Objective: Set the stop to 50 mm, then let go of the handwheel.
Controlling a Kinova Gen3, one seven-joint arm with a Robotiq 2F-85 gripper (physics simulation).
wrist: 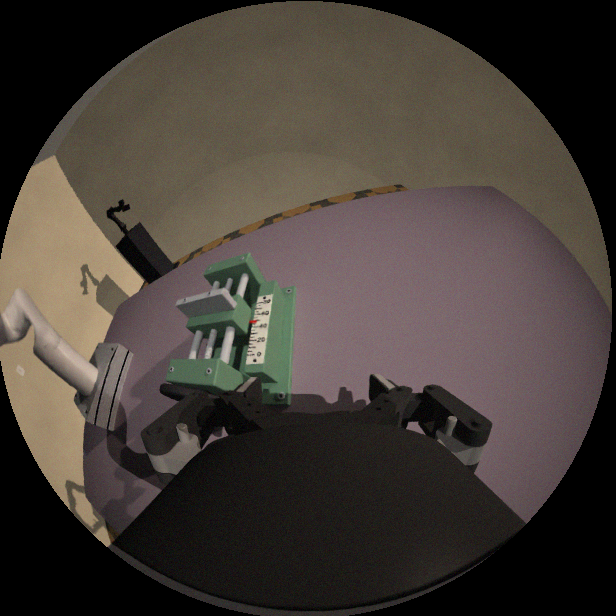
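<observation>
A green fixture (241,333) stands on the purple table top, left of centre. It has three pale rods, a grey stop block (208,301) riding on them, and a white scale (260,330). A red pointer (253,322) sits between the 20 and 40 marks. My gripper (313,397) is open, with its dark fingers spread wide at the bottom of the view. The left finger (238,402) is at the near end of the fixture and the right finger (393,393) is well clear of it. I cannot make out the handwheel; the near end is hidden behind the left finger.
A white arm link (54,347) with a grey flange (106,386) enters from the left. A black box (140,249) stands beyond the table's far left edge. A checkered strip (298,209) runs behind the table. Beige floor lies to the left.
</observation>
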